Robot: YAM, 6 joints.
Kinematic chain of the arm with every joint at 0, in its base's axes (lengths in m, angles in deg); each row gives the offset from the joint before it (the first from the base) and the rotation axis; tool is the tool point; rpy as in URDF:
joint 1: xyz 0 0 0.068 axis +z
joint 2: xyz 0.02 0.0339 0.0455 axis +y
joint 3: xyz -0.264 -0.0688 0 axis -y
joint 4: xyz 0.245 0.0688 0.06 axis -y
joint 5: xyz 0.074 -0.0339 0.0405 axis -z
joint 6: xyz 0.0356 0 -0.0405 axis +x
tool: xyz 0 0 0 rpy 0 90 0
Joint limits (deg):
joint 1: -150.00..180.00
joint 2: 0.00..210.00
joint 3: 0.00..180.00
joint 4: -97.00..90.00
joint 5: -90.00..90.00
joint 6: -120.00..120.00
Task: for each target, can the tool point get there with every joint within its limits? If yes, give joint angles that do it. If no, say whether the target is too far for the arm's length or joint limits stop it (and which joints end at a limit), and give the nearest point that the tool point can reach.
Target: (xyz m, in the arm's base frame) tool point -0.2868 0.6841 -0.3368
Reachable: no: too far | nearest point -0.2137 0.5097 -0.2147 | short by 0.225 m
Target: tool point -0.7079 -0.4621 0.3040
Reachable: no: too far | nearest point -0.5274 -0.3443 0.2542 | short by 0.221 m
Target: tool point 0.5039 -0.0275 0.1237
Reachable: yes | joints -3.63 140.15 80.33 71.76 -7.26 85.24
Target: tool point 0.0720 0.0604 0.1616
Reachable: yes | joints 22.82 62.71 25.76 -78.27 -51.15 62.75
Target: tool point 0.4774 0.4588 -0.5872
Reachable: no: too far | nearest point 0.3327 0.3197 -0.3112 | short by 0.341 m
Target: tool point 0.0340 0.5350 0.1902
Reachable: yes | joints 87.61 142.82 131.43 -48.74 19.20 -62.88
